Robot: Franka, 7 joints.
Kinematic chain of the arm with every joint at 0, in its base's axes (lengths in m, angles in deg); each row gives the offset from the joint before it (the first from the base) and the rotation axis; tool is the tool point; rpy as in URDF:
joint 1: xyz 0 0 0.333 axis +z
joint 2: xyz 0 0 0 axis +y
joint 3: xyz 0 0 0.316 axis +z
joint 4: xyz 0.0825 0 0 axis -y
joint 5: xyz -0.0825 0 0.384 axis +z
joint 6: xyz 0 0 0 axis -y
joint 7: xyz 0.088 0 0 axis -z
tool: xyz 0 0 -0.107 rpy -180 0 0
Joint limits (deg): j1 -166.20..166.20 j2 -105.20..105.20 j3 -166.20..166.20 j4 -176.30..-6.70 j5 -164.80..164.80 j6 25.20..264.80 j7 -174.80..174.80
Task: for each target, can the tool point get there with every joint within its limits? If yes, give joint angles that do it. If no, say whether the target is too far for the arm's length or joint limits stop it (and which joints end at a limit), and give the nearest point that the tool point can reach.
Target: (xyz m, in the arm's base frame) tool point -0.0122 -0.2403 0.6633
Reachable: yes | joints -123.17 -56.69 23.81 -162.05 19.67 226.85 -92.41
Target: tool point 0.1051 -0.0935 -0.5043
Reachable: no: joint limits stop it (at a limit: joint 2) | nearest point 0.1296 -0.1153 -0.3493 | short by 0.158 m
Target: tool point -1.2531 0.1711 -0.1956
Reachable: no: too far | nearest point -0.7843 0.1071 0.0022 | short by 0.513 m
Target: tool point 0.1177 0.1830 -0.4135
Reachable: no: joint limits stop it (at a limit: joint 2) | nearest point 0.1211 0.1883 -0.3574 | short by 0.056 m
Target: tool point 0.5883 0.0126 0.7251
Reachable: yes | joints 138.29 -14.10 -116.67 -88.65 -125.37 67.42 98.88
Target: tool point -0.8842 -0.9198 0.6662
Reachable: no: too far | nearest point -0.5752 -0.5984 0.5498 | short by 0.461 m
